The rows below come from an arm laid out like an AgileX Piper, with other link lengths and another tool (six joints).
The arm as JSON. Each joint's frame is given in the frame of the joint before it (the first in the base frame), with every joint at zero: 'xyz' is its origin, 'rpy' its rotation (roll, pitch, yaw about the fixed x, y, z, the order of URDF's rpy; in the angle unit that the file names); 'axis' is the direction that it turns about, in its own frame. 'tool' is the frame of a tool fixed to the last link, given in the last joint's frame.
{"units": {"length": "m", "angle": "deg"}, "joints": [
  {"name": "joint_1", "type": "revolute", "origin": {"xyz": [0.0, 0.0, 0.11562], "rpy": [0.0, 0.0, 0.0]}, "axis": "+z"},
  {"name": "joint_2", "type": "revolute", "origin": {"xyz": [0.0, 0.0, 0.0], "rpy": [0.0, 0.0, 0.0]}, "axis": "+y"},
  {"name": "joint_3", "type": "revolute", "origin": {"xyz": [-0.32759, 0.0, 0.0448], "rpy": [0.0, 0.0, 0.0]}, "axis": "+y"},
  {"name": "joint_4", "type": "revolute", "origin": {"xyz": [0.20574, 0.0, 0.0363], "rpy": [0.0, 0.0, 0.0]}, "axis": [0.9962, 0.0, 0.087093]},
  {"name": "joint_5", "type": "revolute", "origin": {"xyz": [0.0, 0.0, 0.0], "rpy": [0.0, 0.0, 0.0]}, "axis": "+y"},
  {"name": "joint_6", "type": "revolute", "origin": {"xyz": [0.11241, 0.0, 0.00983], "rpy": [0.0, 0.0, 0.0]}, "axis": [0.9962, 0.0, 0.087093]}
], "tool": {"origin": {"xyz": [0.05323, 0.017, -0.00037], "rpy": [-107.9, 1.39, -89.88]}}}
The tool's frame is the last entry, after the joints.
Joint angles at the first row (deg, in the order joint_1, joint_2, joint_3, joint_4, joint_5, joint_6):
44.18 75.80 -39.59 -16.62 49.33 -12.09
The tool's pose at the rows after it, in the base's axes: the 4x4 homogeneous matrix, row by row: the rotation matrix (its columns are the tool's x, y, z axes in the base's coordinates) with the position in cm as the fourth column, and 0 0 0 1 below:
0.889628, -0.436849, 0.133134, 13.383; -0.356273, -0.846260, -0.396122, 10.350; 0.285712, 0.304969, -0.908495, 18.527; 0, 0, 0, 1
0.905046, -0.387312, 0.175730, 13.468; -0.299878, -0.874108, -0.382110, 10.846; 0.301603, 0.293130, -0.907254, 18.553; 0, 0, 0, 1
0.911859, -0.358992, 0.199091, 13.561; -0.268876, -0.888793, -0.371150, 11.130; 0.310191, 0.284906, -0.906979, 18.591; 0, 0, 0, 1
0.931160, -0.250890, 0.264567, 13.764; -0.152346, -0.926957, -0.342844, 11.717; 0.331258, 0.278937, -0.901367, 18.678; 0, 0, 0, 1
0.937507, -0.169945, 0.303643, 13.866; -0.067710, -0.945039, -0.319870, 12.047; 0.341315, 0.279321, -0.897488, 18.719; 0, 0, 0, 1
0.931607, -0.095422, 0.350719, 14.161; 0.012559, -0.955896, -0.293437, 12.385; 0.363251, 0.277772, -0.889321, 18.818; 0, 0, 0, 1
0.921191, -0.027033, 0.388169, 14.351; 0.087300, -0.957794, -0.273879, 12.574; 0.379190, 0.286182, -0.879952, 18.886; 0, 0, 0, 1
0.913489, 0.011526, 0.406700, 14.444; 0.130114, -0.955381, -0.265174, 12.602; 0.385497, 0.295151, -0.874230, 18.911; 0, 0, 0, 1
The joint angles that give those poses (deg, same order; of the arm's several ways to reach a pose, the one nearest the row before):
46.70 75.80 -38.67 -18.33 48.99 -12.49
47.96 75.80 -38.56 -19.02 47.44 -14.21
48.41 75.80 -38.56 -19.25 46.47 -15.47
49.10 75.80 -38.56 -19.20 44.06 -21.71
49.16 75.80 -38.56 -18.45 42.51 -27.10
49.16 75.80 -38.56 -18.45 40.62 -31.80
49.16 75.80 -38.56 -18.34 39.42 -36.27
49.05 75.80 -38.56 -18.16 38.96 -39.02

